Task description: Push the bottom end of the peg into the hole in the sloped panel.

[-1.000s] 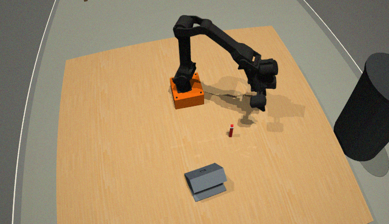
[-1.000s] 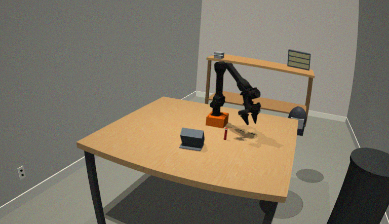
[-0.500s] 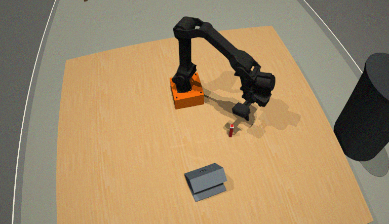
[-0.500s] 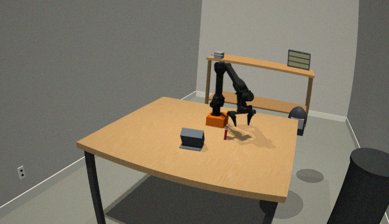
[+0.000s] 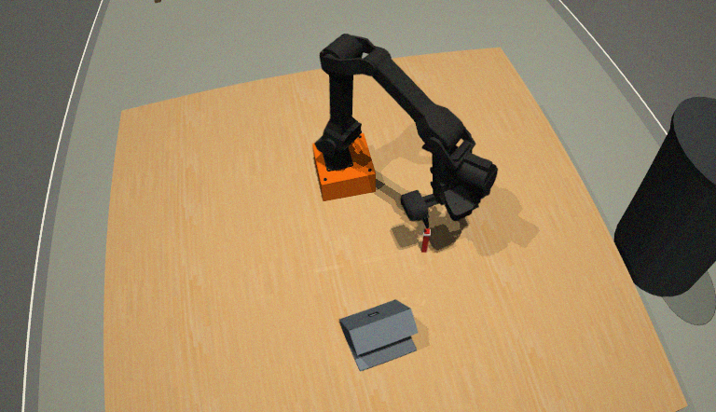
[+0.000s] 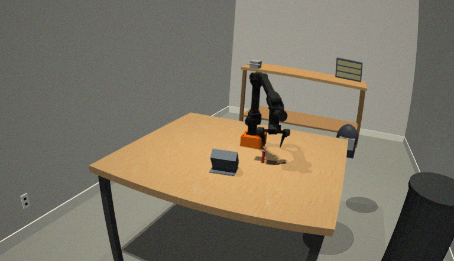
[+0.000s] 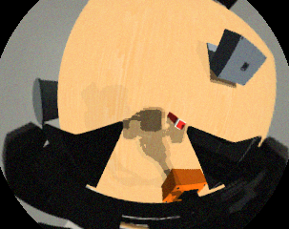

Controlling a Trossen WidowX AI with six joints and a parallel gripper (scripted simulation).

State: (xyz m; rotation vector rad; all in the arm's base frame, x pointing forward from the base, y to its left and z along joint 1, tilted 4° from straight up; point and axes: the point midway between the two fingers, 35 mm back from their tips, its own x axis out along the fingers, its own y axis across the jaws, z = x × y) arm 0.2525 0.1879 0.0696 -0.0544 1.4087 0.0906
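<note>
Right now my gripper tip is 5 cm above the red peg and 4 cm to the left of it. Round my gripper tip: grey sloped panel: 20 cm to the right, 19 cm ahead, 5 cm below.
</note>
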